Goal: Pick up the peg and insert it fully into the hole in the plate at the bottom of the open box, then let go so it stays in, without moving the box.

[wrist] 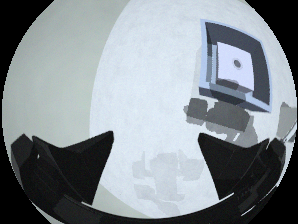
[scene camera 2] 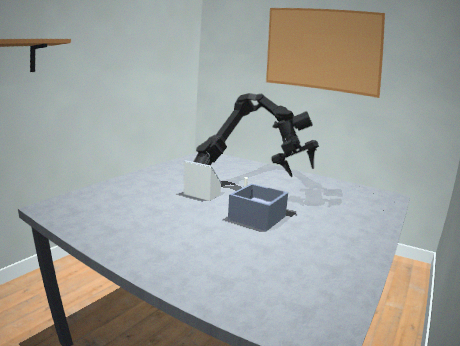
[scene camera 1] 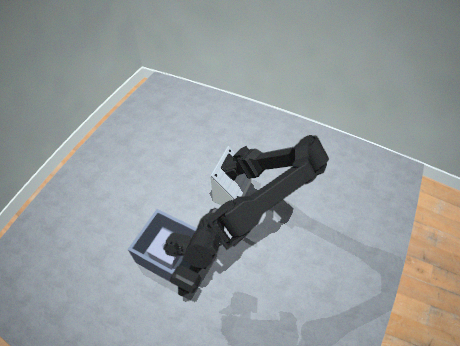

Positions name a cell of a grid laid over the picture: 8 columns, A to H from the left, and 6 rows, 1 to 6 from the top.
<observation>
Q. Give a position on a blue-grey box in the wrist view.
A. F1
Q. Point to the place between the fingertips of my gripper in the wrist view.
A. E4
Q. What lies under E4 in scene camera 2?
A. A blue-grey box.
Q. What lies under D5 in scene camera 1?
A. My gripper.
</observation>
